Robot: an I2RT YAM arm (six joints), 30 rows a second.
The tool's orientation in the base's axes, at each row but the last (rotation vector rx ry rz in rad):
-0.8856, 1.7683, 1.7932
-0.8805, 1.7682, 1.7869
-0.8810, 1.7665, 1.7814
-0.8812, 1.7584, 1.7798
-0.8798, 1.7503, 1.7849
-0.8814, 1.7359, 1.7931
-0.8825, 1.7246, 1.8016
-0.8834, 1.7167, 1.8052
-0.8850, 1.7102, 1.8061
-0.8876, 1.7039, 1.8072
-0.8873, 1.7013, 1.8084
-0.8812, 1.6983, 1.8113
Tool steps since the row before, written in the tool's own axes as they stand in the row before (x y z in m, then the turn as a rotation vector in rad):
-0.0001, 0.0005, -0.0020, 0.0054, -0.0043, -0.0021
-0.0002, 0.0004, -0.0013, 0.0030, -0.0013, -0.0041
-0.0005, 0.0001, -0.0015, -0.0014, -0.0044, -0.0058
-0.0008, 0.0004, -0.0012, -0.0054, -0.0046, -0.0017
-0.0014, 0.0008, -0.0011, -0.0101, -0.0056, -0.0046
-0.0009, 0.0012, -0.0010, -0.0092, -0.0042, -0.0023
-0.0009, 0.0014, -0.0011, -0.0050, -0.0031, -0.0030
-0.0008, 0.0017, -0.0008, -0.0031, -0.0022, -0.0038
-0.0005, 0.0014, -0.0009, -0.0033, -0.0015, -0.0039
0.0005, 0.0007, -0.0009, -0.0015, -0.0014, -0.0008
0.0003, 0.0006, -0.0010, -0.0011, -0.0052, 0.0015
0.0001, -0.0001, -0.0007, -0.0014, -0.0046, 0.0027
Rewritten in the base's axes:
-0.0001, -0.0020, 0.0005, -0.0003, -0.0024, -0.0068
0.0000, -0.0013, 0.0005, -0.0006, -0.0043, -0.0029
0.0004, -0.0014, 0.0005, 0.0048, -0.0054, -0.0018
0.0004, -0.0011, 0.0009, 0.0072, -0.0009, 0.0009
0.0005, -0.0010, 0.0016, 0.0114, -0.0033, 0.0037
-0.0002, -0.0010, 0.0015, 0.0095, -0.0012, 0.0040
-0.0003, -0.0011, 0.0016, 0.0060, -0.0023, 0.0016
-0.0006, -0.0009, 0.0017, 0.0041, -0.0033, 0.0008
-0.0006, -0.0010, 0.0013, 0.0038, -0.0035, 0.0014
-0.0007, -0.0010, 0.0001, 0.0021, -0.0005, 0.0002
-0.0005, -0.0011, 0.0002, 0.0044, 0.0021, -0.0026
0.0001, -0.0007, -0.0001, 0.0040, 0.0032, -0.0020

